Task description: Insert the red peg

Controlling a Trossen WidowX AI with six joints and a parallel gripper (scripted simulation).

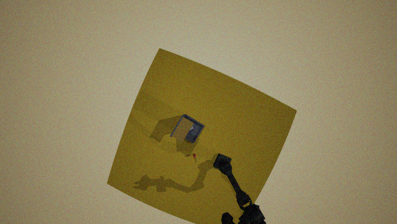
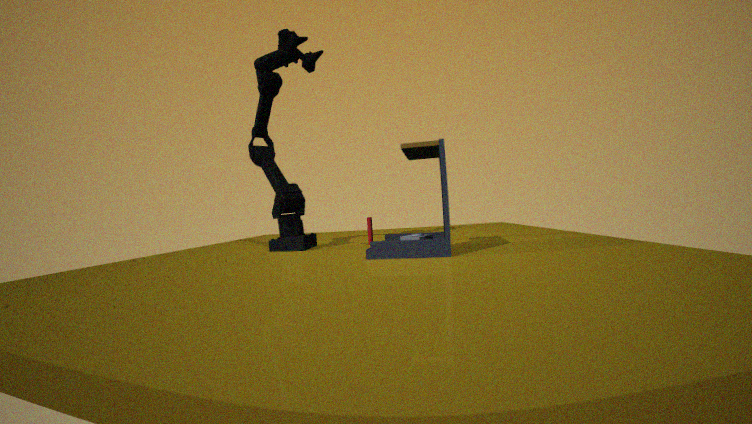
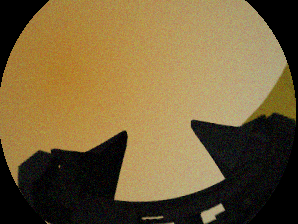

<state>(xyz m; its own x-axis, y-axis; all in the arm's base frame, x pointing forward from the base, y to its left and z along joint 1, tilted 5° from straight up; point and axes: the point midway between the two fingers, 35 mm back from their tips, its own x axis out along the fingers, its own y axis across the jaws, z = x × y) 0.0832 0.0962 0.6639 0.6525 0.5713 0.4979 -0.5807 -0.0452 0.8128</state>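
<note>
The red peg lies 680 mm below my gripper tip, 180 mm ahead of it and 80 mm to the right of it. Round my gripper tip: back wall (600 mm below, 390 mm ahead, 240 mm to the right); then flat roof (500 mm below, 350 mm ahead, 240 mm to the right).
</note>
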